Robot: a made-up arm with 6 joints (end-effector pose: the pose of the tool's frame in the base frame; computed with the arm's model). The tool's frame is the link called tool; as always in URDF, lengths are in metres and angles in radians.
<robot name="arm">
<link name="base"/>
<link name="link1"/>
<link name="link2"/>
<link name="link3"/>
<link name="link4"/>
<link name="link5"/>
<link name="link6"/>
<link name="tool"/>
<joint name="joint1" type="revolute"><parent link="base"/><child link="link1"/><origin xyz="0 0 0.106"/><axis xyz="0 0 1"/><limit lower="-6.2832" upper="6.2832" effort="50" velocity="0.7"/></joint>
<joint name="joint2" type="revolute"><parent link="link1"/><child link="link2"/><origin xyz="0 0.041 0"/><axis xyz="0 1 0"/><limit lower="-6.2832" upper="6.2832" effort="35" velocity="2.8"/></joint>
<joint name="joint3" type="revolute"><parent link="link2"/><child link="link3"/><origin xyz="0 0 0.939"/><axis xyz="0 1 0"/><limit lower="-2.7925" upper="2.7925" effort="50" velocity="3"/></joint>
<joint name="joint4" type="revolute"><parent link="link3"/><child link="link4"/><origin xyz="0 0 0.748"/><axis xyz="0 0 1"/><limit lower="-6.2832" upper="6.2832" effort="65" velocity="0.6"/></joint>
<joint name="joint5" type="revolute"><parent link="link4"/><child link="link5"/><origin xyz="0 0 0"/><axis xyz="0 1 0"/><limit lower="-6.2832" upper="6.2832" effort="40" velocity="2.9"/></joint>
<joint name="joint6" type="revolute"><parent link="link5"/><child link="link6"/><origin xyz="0 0 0.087"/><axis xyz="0 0 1"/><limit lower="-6.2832" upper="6.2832" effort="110" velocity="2.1"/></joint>
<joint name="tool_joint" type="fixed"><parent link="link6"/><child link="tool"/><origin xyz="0 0 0"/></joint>
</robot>
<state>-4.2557 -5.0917 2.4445 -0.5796 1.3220 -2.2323</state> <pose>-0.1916 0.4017 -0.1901 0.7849 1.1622 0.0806</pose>
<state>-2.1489 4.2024 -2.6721 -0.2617 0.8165 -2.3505</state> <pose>0.0261 -0.0050 -0.3809 0.3582 -2.3599 0.5786</pose>
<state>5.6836 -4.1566 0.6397 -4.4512 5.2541 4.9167</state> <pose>0.8662 -0.6296 -1.1342 1.6356 2.2287 -1.4663</pose>
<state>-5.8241 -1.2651 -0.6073 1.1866 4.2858 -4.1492</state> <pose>-1.3899 -0.7232 0.1488 1.2713 1.2535 0.3064</pose>
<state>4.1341 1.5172 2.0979 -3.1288 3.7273 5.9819</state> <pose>-0.2859 -0.5141 -0.4229 -0.0637 0.0953 0.6794</pose>
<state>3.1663 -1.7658 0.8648 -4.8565 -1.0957 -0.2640</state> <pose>1.5443 0.0737 0.4044 -1.4383 -0.3582 -1.1241</pose>
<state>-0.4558 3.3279 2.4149 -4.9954 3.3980 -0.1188</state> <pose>-0.4589 0.2470 -0.2507 -1.2625 2.6716 -0.7814</pose>
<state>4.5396 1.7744 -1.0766 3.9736 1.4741 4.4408</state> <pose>-0.2567 -1.3367 0.5332 -0.6869 -0.7833 -0.0060</pose>
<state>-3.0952 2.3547 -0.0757 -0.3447 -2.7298 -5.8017</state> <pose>-1.1901 -0.1081 -0.9668 -0.4919 0.3751 -2.2715</pose>
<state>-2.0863 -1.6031 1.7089 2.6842 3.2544 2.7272</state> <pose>0.4558 0.7301 0.7326 -2.7064 -1.5048 0.0342</pose>
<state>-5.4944 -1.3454 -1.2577 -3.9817 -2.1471 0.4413</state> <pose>-0.9182 -0.9433 -0.2606 0.3370 0.6860 -1.2157</pose>
